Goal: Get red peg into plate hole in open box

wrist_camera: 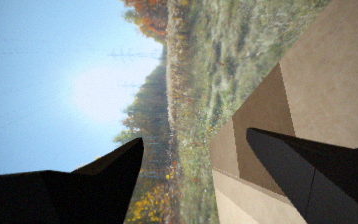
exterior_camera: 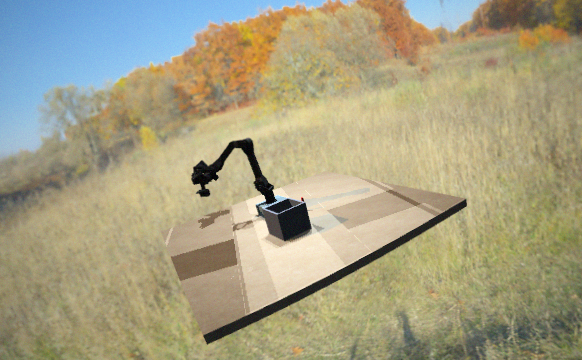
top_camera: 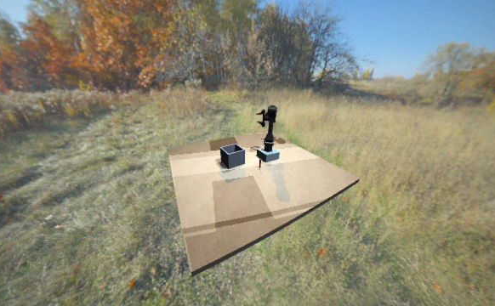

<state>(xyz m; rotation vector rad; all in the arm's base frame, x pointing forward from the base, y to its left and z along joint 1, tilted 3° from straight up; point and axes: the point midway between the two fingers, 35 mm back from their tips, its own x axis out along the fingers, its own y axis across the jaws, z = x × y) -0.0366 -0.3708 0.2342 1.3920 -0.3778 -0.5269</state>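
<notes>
My gripper tip is 55 cm to the right of the red peg, 24 cm above it and 16 cm short of it. Round my gripper tip: pale plate: 40 cm to the left, 36 cm ahead, 24 cm below.
</notes>
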